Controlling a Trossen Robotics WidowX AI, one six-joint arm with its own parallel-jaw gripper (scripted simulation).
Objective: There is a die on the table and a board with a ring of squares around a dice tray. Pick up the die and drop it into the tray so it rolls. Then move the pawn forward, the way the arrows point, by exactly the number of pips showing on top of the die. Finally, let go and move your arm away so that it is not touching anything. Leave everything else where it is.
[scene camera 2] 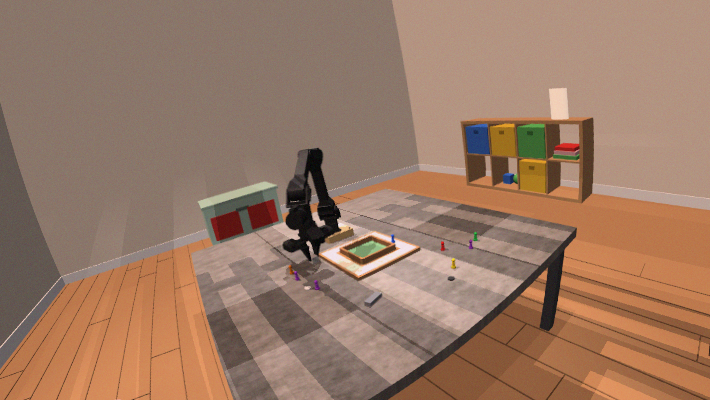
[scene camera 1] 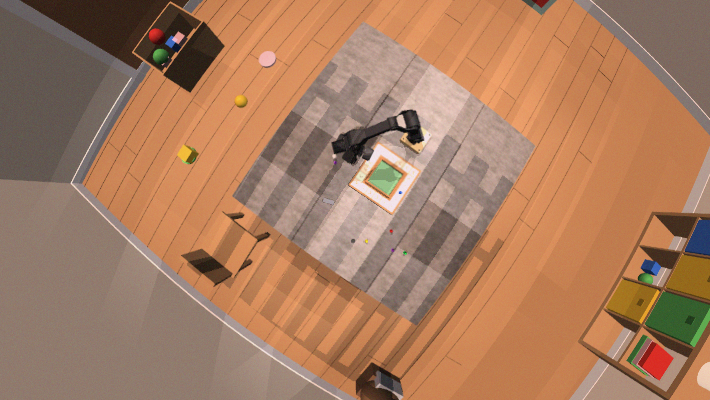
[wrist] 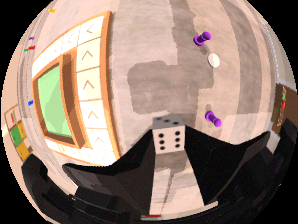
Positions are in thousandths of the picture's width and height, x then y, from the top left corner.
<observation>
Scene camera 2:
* my gripper: 442, 649
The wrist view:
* my gripper: 562, 587
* white die: 565, 587, held by my gripper
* green dice tray: 169, 435
</observation>
